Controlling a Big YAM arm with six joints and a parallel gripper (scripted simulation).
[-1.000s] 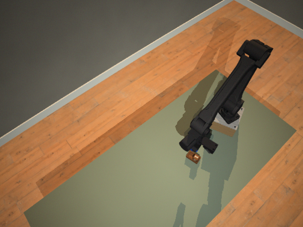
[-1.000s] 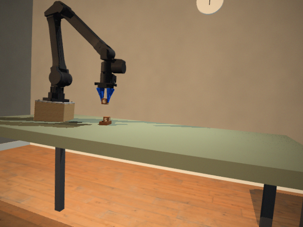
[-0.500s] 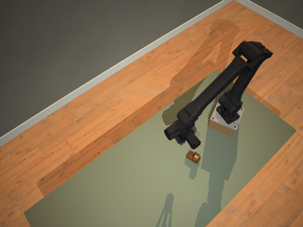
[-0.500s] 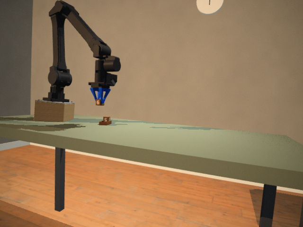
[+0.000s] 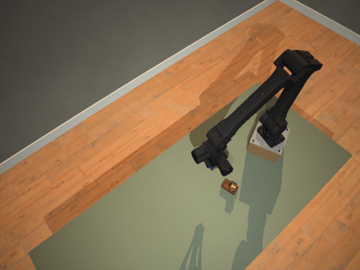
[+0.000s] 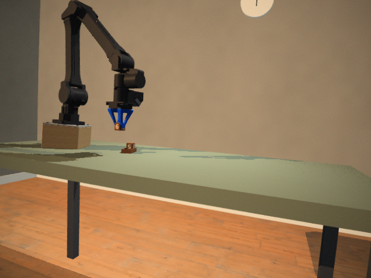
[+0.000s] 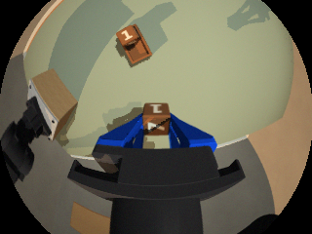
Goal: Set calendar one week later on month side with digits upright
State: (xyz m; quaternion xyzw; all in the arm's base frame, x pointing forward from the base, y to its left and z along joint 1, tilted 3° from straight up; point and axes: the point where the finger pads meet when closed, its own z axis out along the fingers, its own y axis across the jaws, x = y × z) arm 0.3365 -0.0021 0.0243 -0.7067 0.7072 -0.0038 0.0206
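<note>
The brown tray is 11 cm below my hand, 10 cm to the left of it and 4 cm behind it. Round my hand: brown digit cube: right at my hand.
</note>
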